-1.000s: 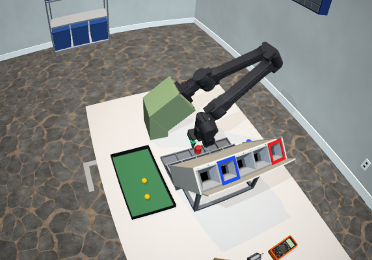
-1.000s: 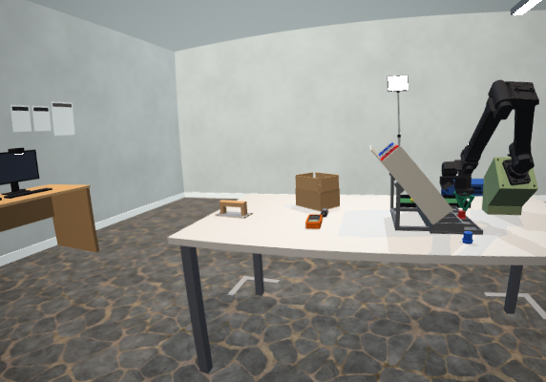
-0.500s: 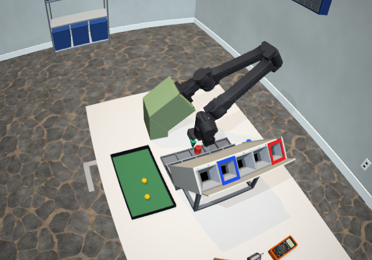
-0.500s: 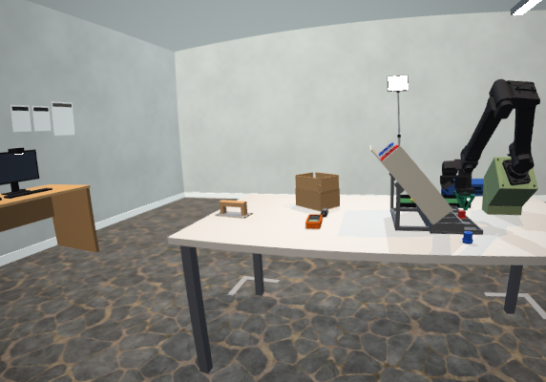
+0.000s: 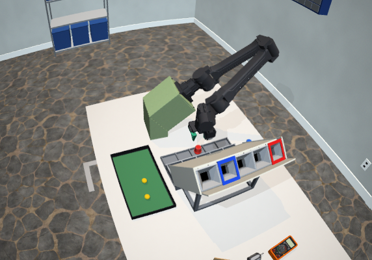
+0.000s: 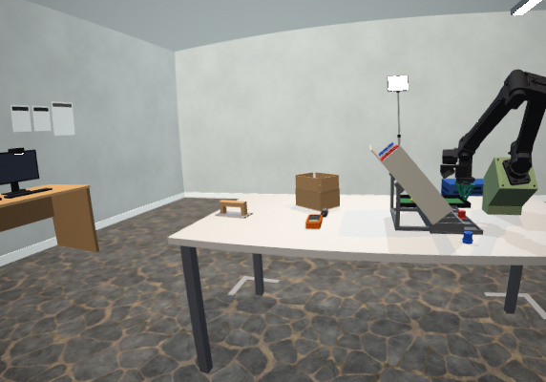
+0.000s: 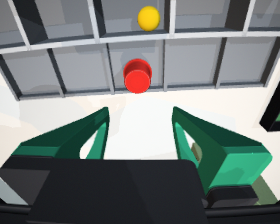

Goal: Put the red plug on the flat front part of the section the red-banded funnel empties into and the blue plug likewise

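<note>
The green tray lies 330 mm to the right of my hand, 100 mm below it and 70 mm ahead of it. Round my hand: beige cover: 200 mm ahead, 100 mm above; orange multimeter: 670 mm ahead, 100 mm to the left, 90 mm below.
</note>
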